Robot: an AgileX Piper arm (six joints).
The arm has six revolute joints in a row. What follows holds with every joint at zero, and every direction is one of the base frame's.
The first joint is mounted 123 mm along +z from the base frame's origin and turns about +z.
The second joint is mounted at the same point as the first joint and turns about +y.
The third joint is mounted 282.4 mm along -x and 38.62 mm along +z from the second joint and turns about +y.
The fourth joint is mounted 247.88 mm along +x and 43.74 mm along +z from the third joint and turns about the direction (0.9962, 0, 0.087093).
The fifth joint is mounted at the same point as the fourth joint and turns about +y.
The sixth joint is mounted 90.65 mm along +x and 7.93 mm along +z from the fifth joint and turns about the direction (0.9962, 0, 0.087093).
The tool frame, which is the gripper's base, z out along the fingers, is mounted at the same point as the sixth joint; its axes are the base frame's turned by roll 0, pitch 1.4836 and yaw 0 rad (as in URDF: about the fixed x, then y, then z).
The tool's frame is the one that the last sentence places.
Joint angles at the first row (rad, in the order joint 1, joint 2, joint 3, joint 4, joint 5, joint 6):
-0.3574, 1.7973, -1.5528, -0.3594, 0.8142, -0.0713
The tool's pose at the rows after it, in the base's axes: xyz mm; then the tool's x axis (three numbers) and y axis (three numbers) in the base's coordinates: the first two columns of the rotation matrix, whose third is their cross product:
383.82, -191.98, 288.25, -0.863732, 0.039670, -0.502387, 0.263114, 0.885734, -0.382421
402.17, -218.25, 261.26, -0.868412, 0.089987, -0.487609, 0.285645, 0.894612, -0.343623
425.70, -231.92, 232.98, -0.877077, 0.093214, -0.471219, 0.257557, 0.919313, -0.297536
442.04, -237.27, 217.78, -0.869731, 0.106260, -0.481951, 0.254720, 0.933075, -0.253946
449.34, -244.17, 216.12, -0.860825, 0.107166, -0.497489, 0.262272, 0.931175, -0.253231
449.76, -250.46, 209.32, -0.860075, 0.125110, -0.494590, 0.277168, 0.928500, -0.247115
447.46, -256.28, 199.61, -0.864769, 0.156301, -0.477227, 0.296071, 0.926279, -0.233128
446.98, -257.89, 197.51, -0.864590, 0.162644, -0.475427, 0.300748, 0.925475, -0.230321
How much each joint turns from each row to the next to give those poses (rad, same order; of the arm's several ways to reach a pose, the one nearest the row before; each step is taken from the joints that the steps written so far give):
-0.0528, 0.0916, -0.0805, -0.0025, -0.0193, 0.0065
-0.0442, 0.1263, -0.0995, 0.0549, -0.0015, -0.0290
-0.0148, 0.1309, -0.1176, 0.0860, 0.0092, -0.0744
-0.0028, 0.0817, -0.0876, 0.0629, 0.0059, -0.0297
-0.0064, 0.0397, -0.0625, 0.0081, 0.0048, -0.0065
-0.0107, 0.0214, -0.0138, 0.0015, -0.0014, 0.0071
-0.0124, 0.0181, 0.0000, 0.0034, 0.0078, 0.0126
-0.0033, 0.0041, 0.0000, 0.0012, -0.0009, 0.0024

